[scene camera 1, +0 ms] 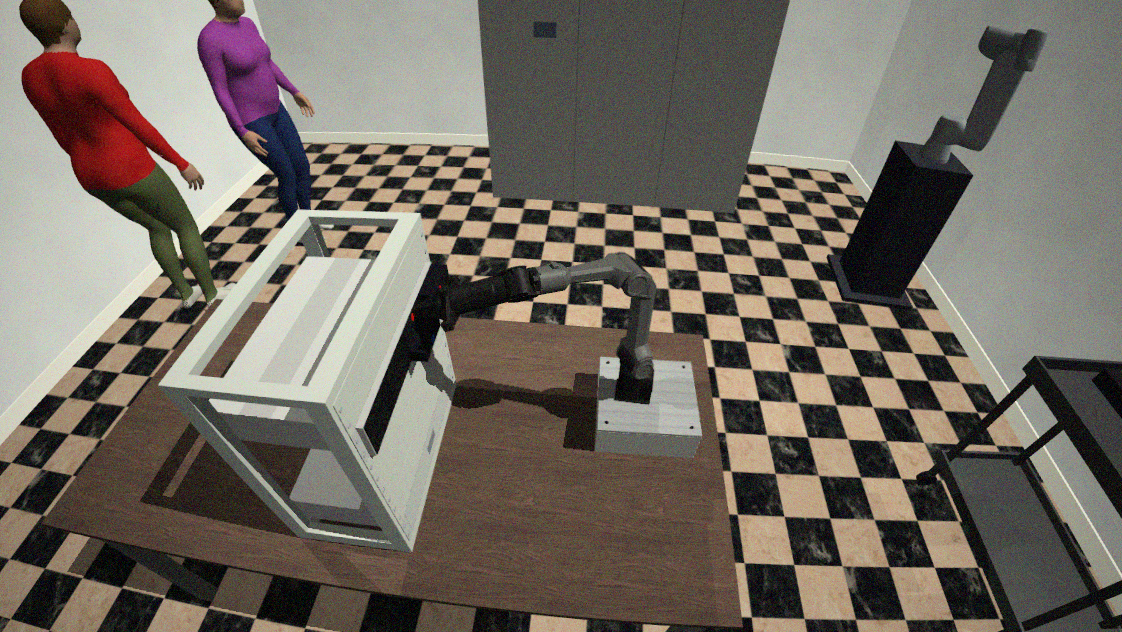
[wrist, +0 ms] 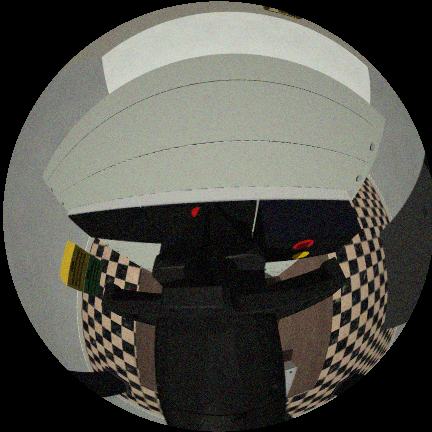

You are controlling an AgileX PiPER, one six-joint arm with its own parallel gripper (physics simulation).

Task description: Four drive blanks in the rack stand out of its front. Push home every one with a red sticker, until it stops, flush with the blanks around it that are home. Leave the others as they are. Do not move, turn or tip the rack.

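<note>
The pale rack [scene camera 1: 251, 390] [wrist: 225, 110] stands upright on the table, with a dark row of blanks [scene camera 1: 390, 408] [wrist: 117, 223] across its front. In the wrist view a red sticker [wrist: 195, 211] shows just left of my fingers, partly covered. Right of a thin pale upright line, a dark blank front [wrist: 310, 220] shows; a red sticker [wrist: 303, 244] and a yellow sticker [wrist: 301, 255] sit low at that side. My gripper [scene camera 1: 430, 306] [wrist: 210, 212] is shut, its tips at the blank front near the left red sticker. Contact and how far each blank stands out are hard to tell in the dark.
The arm reaches across the wooden table [scene camera 1: 549, 518] from its pale base block [scene camera 1: 647, 443]. Two people [scene camera 1: 98, 117] [scene camera 1: 243, 74] stand behind the rack. A dark cart [scene camera 1: 993, 420] is at the right, and another arm stands on a black pedestal [scene camera 1: 899, 223].
</note>
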